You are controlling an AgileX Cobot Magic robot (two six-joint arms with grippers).
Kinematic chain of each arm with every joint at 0, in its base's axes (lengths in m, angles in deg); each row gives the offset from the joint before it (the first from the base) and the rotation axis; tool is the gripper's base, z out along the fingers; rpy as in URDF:
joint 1: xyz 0 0 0.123 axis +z
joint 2: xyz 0 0 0 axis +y
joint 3: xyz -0.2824 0 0.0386 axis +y
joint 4: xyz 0.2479 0 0.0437 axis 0.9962 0 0.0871
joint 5: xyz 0 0 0 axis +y
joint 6: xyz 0.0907 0 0.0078 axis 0.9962 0 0.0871
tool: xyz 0 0 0 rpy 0 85 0
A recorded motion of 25 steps. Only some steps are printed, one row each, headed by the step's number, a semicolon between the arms.
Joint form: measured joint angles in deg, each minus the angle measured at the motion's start. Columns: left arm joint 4, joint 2, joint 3, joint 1, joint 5, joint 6; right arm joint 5, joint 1, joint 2, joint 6, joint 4, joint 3.
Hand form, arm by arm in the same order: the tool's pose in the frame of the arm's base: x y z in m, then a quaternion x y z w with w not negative. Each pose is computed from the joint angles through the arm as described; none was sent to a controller.
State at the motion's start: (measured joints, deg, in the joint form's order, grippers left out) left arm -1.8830 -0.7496 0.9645 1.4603 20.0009 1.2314; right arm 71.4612 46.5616 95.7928 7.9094 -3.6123 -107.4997
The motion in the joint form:
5: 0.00 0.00 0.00 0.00 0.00 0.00; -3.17 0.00 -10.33 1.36 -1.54 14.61
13: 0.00 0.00 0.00 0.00 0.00 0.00; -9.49 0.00 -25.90 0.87 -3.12 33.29
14: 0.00 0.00 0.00 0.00 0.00 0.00; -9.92 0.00 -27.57 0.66 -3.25 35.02
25: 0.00 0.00 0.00 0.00 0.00 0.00; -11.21 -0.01 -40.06 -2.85 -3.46 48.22
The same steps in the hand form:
5: 0.0530 0.0003 0.1767 -0.01044 0.79437 0.00042 0.60734; 0.2167 0.2178 0.4079 -0.30878 0.90370 0.09768 0.28006
13: 0.0530 0.0003 0.1767 -0.01044 0.79437 0.00042 0.60734; 0.1706 0.1664 0.3918 -0.31523 0.89170 0.09711 0.30996
14: 0.0530 0.0003 0.1767 -0.01044 0.79437 0.00042 0.60734; 0.1655 0.1608 0.3900 -0.31692 0.88993 0.09699 0.31333
25: 0.0530 0.0003 0.1767 -0.01044 0.79437 0.00042 0.60734; 0.1266 0.1195 0.3661 -0.34461 0.87772 0.08793 0.32113

